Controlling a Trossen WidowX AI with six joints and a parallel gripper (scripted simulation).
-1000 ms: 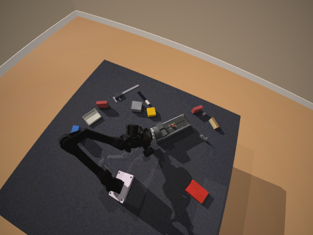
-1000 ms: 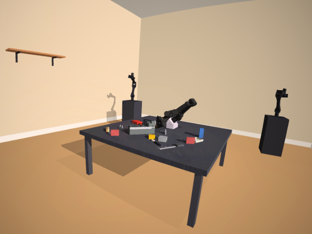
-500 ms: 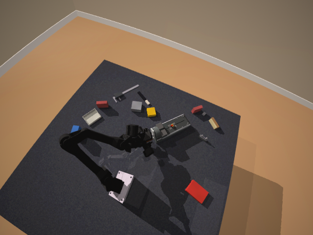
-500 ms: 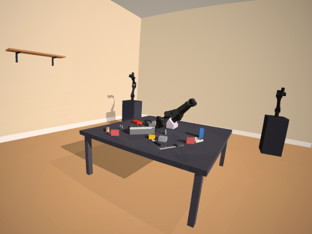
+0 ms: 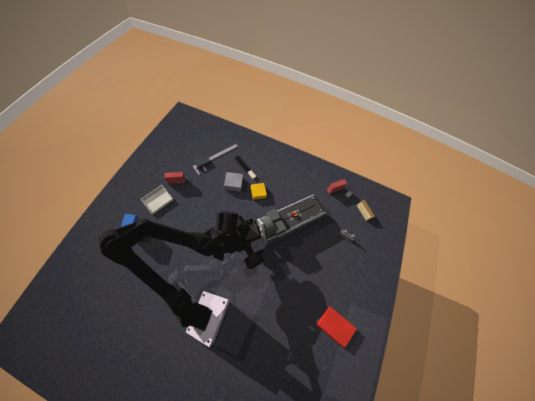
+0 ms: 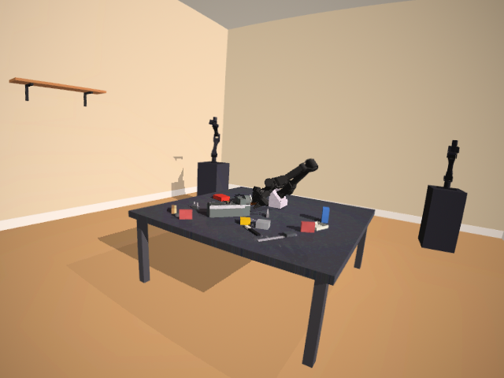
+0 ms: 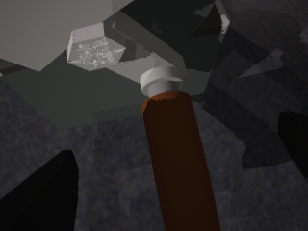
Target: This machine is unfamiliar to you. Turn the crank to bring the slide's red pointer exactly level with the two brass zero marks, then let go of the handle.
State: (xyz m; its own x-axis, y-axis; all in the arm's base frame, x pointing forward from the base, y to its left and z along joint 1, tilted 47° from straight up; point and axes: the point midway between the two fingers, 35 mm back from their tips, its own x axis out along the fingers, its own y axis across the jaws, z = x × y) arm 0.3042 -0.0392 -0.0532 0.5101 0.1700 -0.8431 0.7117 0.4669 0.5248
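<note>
Right now my gripper tip is 1 cm past the brown crank handle, 1 cm to the right of it and 2 cm below it. The rest, counted from my gripper tip: grey block (22 cm ahead, 18 cm to the left, 3 cm below); yellow block (22 cm ahead, 7 cm to the left, 3 cm below); red pointer (13 cm ahead, 10 cm to the right, 4 cm above).
</note>
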